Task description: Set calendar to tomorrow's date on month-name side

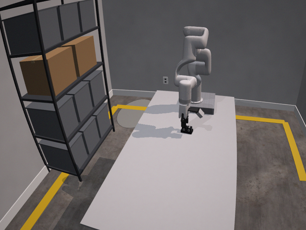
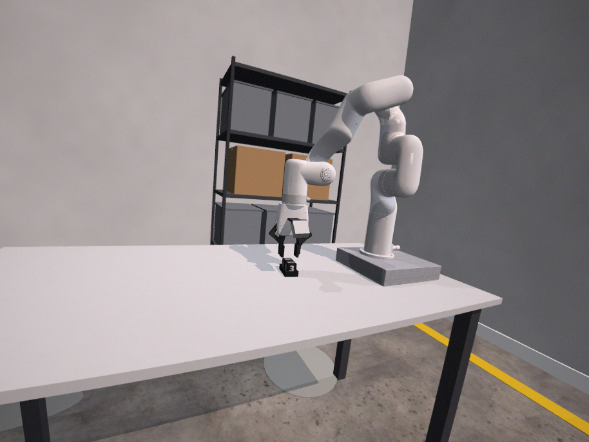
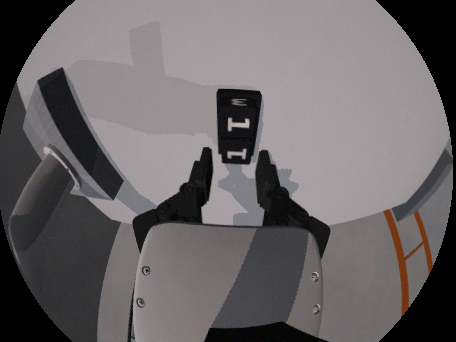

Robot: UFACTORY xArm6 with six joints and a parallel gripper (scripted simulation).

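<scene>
My hand is 4 cm above the black cube.
</scene>
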